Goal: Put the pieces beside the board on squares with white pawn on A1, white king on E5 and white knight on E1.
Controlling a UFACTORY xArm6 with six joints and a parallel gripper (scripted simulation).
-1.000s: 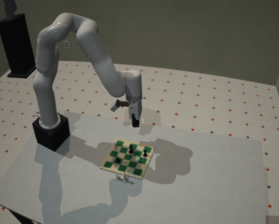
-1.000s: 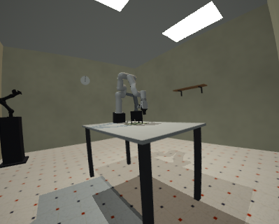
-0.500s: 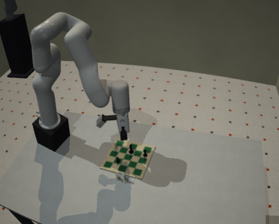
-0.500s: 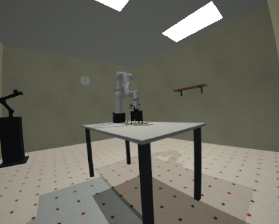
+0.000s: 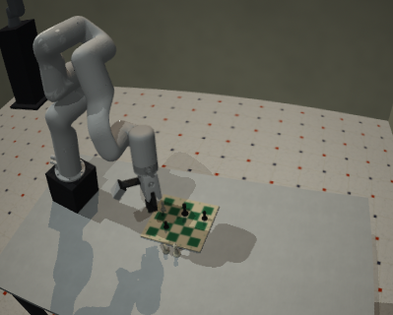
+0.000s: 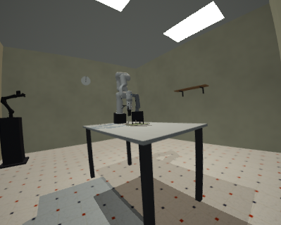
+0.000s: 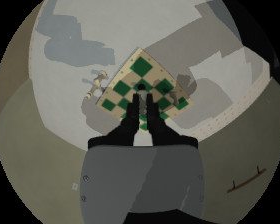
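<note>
My hand is 13 cm above the chessboard, 7 cm short of it and 5 cm to the right of it.
</note>
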